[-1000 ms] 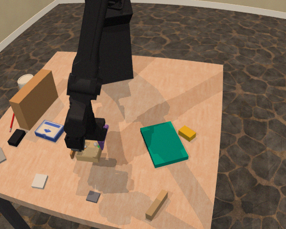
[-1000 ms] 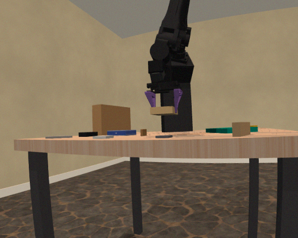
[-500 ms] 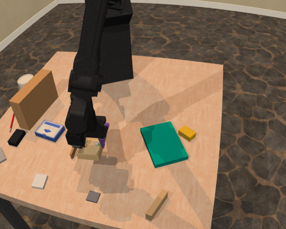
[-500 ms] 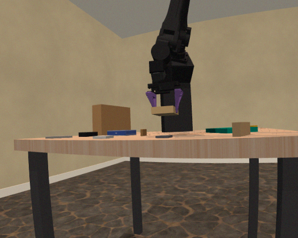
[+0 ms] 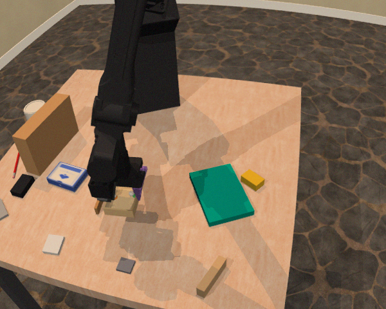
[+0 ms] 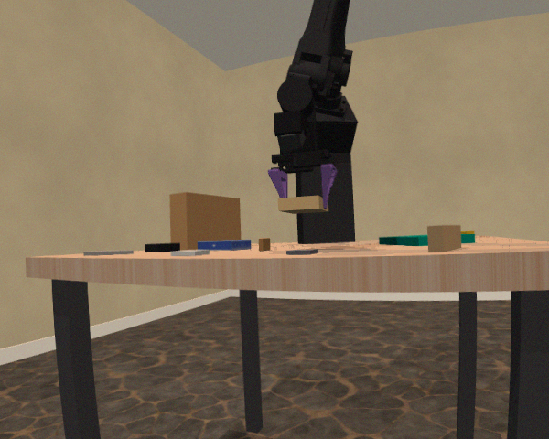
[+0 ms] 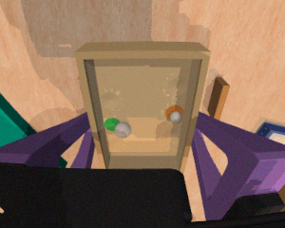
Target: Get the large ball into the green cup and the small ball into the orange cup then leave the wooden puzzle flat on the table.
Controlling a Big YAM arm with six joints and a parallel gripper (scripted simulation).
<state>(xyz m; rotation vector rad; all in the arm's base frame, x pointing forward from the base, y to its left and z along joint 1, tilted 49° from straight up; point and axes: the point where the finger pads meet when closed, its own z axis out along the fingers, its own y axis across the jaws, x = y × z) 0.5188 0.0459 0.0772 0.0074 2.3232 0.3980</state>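
Right now the wooden puzzle is 10 mm below my hand. Round my hand: grey tile (140 mm ahead, 50 mm to the left, 80 mm below); green book (130 mm behind, 200 mm to the left, 70 mm below); white tile (140 mm ahead, 150 mm to the right, 80 mm below).
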